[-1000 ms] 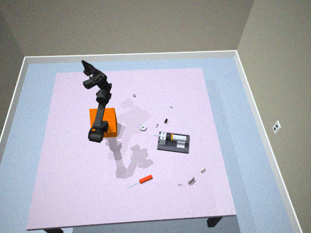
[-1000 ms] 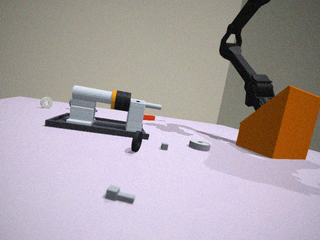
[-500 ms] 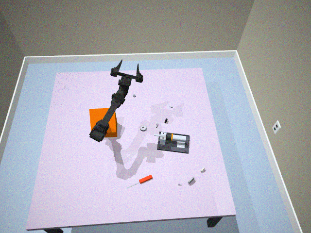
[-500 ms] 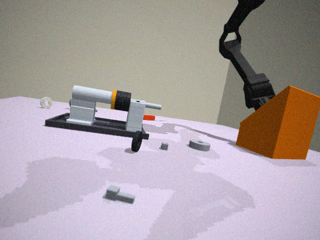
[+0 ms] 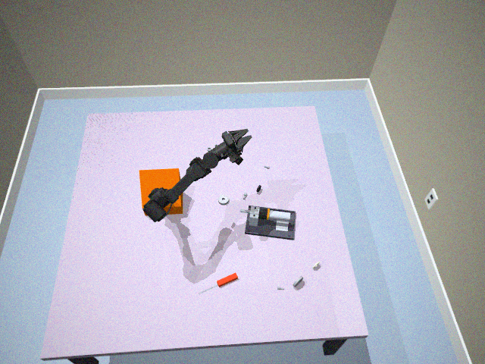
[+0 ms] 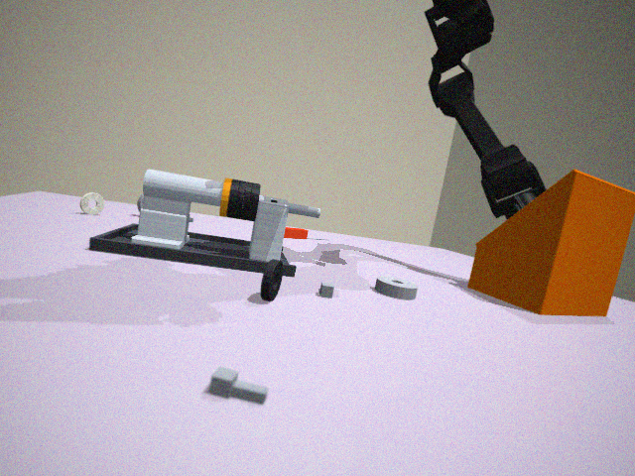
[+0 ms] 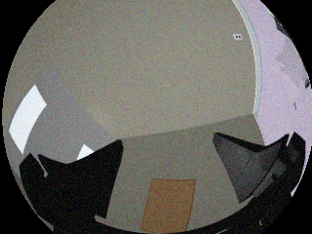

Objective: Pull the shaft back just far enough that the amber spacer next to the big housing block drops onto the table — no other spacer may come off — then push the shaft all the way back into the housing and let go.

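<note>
The grey shaft lies 400 mm below my gripper tip, 130 mm to the right of it and 50 mm ahead of it. Also, from my gripper tip: grey washer: 480 mm below, 110 mm behind, 20 mm to the right; then amber spacer: 410 mm below, 140 mm to the right, 100 mm ahead; then black ring: 470 mm below, 60 mm ahead, 40 mm to the left.
</note>
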